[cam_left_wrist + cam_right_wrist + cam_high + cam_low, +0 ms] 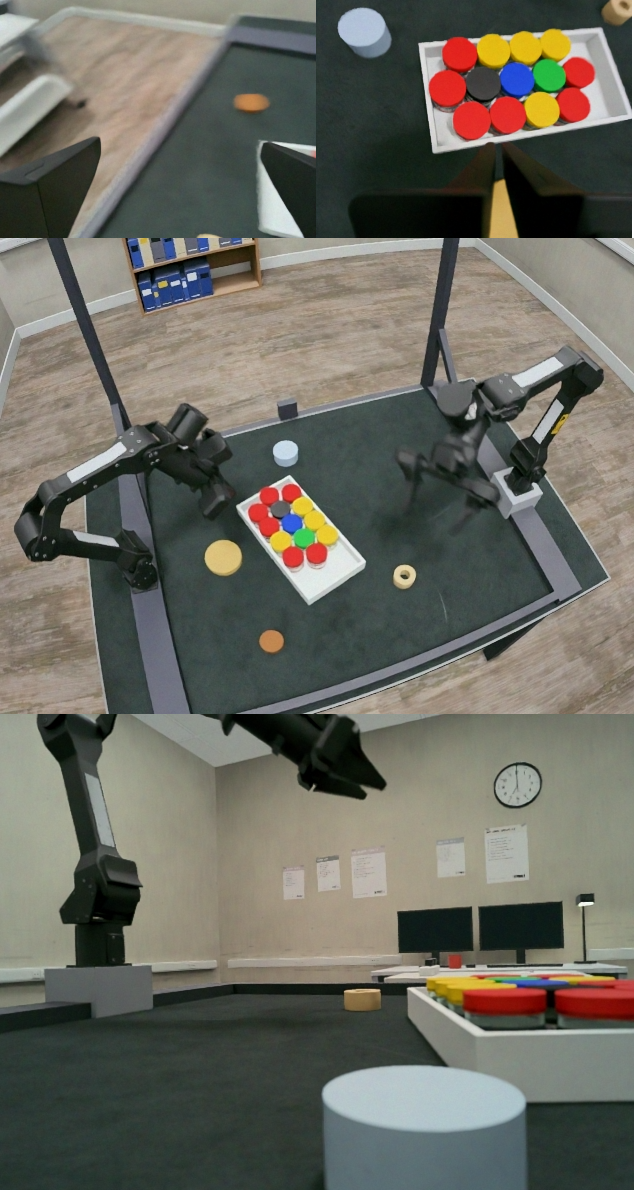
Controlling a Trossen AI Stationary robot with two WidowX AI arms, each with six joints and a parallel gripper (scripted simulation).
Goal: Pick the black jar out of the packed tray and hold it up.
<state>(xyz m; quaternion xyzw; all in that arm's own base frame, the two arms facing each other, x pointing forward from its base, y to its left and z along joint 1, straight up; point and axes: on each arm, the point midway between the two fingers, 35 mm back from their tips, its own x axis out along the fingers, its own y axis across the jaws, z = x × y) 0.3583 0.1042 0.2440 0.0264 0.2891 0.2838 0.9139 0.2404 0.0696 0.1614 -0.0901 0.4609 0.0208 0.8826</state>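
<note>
Right now the yellow jar is 160 mm to the left of my right hand and 150 mm below it. The rest, counted from my right hand: black jar (10 mm behind, 110 mm to the left, 150 mm below); blue jar (30 mm ahead, 130 mm to the left, 150 mm below); tan disc (60 mm ahead, 40 mm to the right, 170 mm below).
</note>
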